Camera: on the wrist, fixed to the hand. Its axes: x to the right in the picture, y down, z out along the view.
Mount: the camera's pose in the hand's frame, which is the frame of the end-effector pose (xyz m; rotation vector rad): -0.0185 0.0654 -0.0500 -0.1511 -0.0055 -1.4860
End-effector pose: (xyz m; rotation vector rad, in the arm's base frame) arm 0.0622 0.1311 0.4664 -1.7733 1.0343 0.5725
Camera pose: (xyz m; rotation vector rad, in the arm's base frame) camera -0.0063 0.0819 0.4684 -2.0974 -0.4858 -0.3035
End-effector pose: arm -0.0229 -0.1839 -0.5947 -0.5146 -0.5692 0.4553
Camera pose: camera -0.0235 -0.1592 -0.6754 -0.1248 -0.8335 -1.0030
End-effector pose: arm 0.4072 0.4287 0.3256 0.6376 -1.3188 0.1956
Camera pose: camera 0.4127 0.5129 0.3239 1.3074 -0.5807 -1.0944
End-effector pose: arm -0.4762 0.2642 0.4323 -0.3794 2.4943 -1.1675
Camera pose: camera -0.4868 0.3461 0.4150 2.0304 -1.6764 1.0424
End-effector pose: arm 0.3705 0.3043 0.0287 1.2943 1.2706 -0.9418
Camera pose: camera 0.4260 0.3573 0.0637 0.0034 2.2340 -1.7356
